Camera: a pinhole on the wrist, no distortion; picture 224 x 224 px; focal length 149.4 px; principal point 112.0 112.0 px. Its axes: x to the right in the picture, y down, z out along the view. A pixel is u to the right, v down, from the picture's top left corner.
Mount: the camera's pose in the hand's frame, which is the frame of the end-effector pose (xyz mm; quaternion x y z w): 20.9 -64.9 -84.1 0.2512 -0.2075 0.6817 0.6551
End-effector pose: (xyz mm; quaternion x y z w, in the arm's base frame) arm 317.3 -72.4 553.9 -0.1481 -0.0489 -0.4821 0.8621
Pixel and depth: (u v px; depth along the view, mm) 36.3 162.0 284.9
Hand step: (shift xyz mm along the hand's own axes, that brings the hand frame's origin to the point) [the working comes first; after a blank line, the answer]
In the camera's frame: -144.4 95.3 284.9

-51.8 -358.4 56.0
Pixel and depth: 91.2 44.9 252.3
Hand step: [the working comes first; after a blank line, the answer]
In the camera's frame: -35.1 -113.3 252.3

152.3 -240.7 87.8
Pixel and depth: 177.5 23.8 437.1
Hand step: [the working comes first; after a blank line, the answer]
In the camera's frame: 191.6 -258.0 437.1

306.2 -166.9 366.0
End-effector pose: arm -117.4 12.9 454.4 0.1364 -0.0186 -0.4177 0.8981
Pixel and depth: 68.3 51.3 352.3
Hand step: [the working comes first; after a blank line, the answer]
In the camera's frame: -103.0 -143.1 352.3

190.1 -353.8 123.5
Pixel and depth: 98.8 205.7 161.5
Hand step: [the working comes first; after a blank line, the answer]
In the camera's frame: -14.3 101.3 161.5

-68.5 -180.6 39.0
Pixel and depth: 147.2 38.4 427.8
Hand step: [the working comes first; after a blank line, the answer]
In the camera's frame: 100.8 -210.8 427.8

259.7 -235.5 305.1
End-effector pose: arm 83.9 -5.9 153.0 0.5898 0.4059 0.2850 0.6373
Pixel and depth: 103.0 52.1 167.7
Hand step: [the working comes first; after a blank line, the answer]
In the camera's frame: -10.1 -67.2 167.7

100.0 -171.8 38.7
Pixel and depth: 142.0 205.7 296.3
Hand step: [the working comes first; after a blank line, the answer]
In the camera's frame: 59.5 185.8 296.3

-144.4 -209.6 194.4
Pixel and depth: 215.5 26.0 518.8
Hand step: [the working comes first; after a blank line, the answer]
In the camera's frame: 359.4 -298.6 518.8

349.8 -82.3 531.6
